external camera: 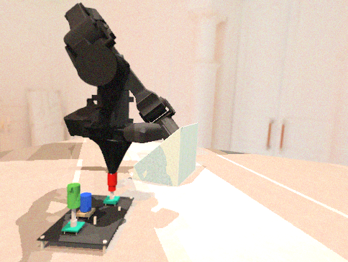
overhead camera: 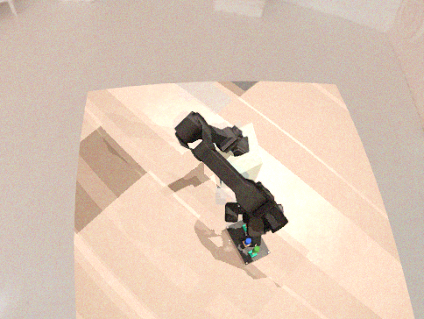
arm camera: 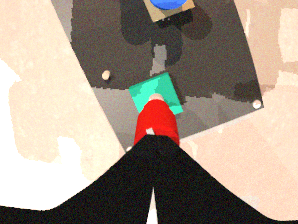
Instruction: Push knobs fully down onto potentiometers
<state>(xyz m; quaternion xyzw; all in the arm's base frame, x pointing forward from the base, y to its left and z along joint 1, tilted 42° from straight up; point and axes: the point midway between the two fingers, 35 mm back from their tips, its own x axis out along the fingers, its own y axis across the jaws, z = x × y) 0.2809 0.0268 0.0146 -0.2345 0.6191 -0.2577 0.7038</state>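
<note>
Now: the red knob 10 mm below my gripper tip.
</note>
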